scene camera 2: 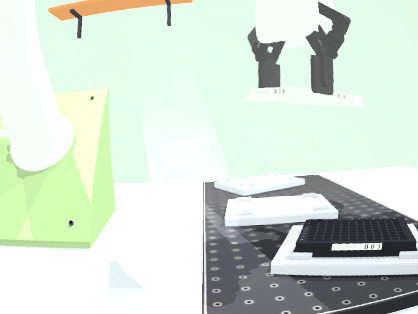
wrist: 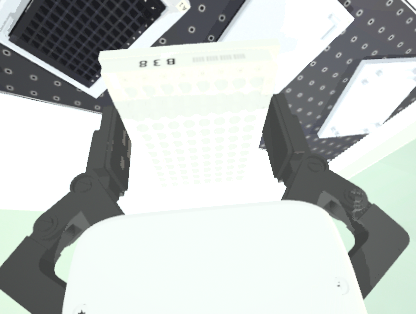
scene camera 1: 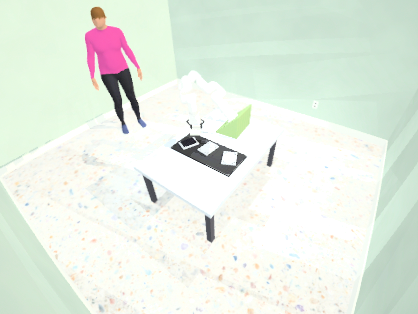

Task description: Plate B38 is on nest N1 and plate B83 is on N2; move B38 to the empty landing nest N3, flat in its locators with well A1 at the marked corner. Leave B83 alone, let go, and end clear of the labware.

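Note:
My gripper (scene camera 1: 195,126) (scene camera 2: 296,90) (wrist: 196,116) is shut on the pale plate B38 (scene camera 2: 305,99) (wrist: 185,80), one dark finger on each side. The plate hangs roughly level, high above the nests, its label towards the top of the wrist view. The black plate B83 (scene camera 1: 189,143) (scene camera 2: 357,231) (wrist: 90,35) sits on a white nest (scene camera 2: 295,265). Two bare white nests stand in a row beyond it, a middle nest (scene camera 1: 208,148) (scene camera 2: 280,210) (wrist: 295,30) and an end nest (scene camera 1: 229,158) (scene camera 2: 260,185) (wrist: 375,95). I cannot read their numbers or B38's A1 corner.
The nests stand on a black perforated board (scene camera 1: 215,164) (scene camera 2: 235,280) (wrist: 50,90) on the white table (scene camera 1: 175,175). A green panel block (scene camera 1: 236,125) (scene camera 2: 95,190) stands by the arm's base. An orange shelf (scene camera 2: 120,7) is on the wall. A person (scene camera 1: 107,50) stands behind the table.

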